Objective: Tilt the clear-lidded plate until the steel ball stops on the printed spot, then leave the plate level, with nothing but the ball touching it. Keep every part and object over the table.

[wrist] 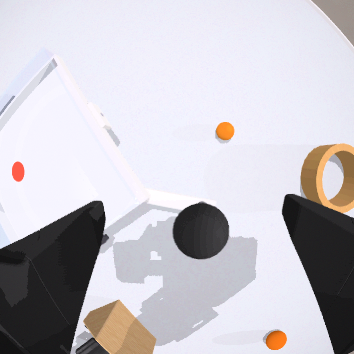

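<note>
The clear-lidded plate is at the left of the wrist view, partly cut off by the frame edge and covered by the left finger. Its red printed spot shows near the left edge. The steel ball does not show. A pale arm sticks out from the plate's near right corner, and a round black knob is at its end. My gripper is open and empty, with the knob between its spread fingers and a gap on each side. The plate's exact tilt cannot be told.
A small orange ball lies beyond the knob, and another orange ball lies at the bottom right. A wooden ring stands at the right edge. A wooden block with a black part shows at the bottom. The table's rim curves across the top right.
</note>
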